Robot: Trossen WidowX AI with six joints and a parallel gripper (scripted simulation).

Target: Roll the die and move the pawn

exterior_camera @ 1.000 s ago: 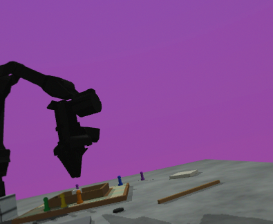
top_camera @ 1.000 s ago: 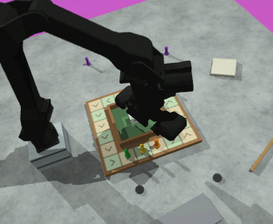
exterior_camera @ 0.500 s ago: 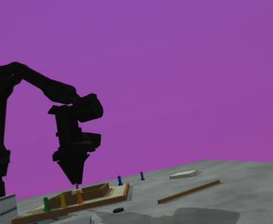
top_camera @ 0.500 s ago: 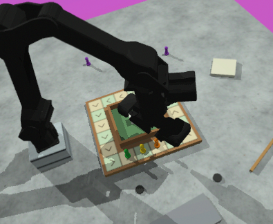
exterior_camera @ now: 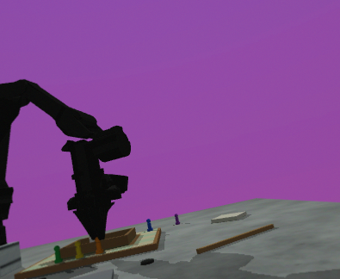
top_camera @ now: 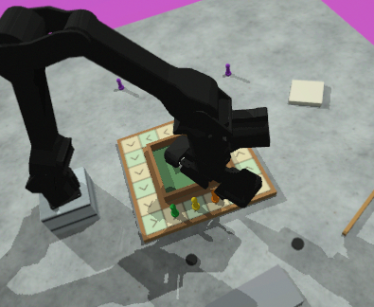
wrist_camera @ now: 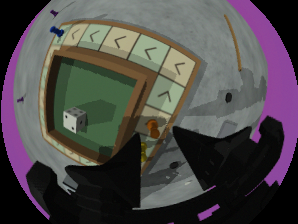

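The orange pawn lies 1 cm below my gripper tip. Round my gripper tip: white die 1 cm behind, 12 cm to the left, 1 cm below; then green pawn 9 cm behind, 2 cm to the left, 1 cm below; then yellow pawn 4 cm behind, 1 cm to the left, 1 cm below.
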